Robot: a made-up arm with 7 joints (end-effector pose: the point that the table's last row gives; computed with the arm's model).
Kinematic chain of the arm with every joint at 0, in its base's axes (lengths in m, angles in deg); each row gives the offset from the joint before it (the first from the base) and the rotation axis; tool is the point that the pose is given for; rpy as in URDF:
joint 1: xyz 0 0 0.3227 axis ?
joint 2: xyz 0 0 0 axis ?
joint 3: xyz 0 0 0.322 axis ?
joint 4: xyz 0.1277 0 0 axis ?
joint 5: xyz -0.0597 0 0.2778 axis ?
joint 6: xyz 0 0 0 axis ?
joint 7: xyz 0.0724 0 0 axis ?
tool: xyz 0 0 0 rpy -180 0 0
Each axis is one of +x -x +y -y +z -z.
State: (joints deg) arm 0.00 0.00 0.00 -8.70 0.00 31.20 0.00
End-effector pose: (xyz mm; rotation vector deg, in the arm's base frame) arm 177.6 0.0 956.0 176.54 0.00 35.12
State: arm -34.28 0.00 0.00 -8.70 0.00 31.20 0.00
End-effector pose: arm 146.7 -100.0 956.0 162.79 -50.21 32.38
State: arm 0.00 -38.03 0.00 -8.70 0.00 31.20 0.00
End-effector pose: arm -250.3 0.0 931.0 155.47 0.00 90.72
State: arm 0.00 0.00 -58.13 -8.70 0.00 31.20 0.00
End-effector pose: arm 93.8 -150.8 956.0 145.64 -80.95 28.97
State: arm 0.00 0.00 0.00 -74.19 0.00 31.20 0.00
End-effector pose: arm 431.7 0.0 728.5 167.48 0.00 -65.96
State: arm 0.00 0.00 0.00 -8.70 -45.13 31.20 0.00
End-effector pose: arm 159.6 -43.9 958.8 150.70 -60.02 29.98
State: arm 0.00 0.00 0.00 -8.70 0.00 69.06 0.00
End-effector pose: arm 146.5 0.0 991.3 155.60 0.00 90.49
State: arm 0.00 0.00 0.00 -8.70 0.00 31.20 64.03
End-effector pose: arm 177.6 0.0 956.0 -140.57 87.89 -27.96
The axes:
joint 1: +z
joint 2: +y
joint 3: +z
joint 4: -y
joint 5: +z
joint 6: -y
joint 7: -z

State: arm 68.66 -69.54 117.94 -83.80 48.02 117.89 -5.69
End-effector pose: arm -563.1 -295.7 296.3 12.65 -174.99 -23.37
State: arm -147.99 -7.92 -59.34 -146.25 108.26 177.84 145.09
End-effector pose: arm -234.1 213.9 444.9 94.95 -117.50 -43.99
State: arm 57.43 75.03 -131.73 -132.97 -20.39 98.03 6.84
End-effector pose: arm 303.2 -126.6 631.8 69.41 -84.20 -31.45
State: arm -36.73 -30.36 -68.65 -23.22 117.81 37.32 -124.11
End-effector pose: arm -273.5 23.9 941.3 36.36 111.65 43.18
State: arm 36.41 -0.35 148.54 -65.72 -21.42 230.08 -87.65
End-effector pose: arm -287.9 -43.6 828.4 26.96 2.73 -92.73
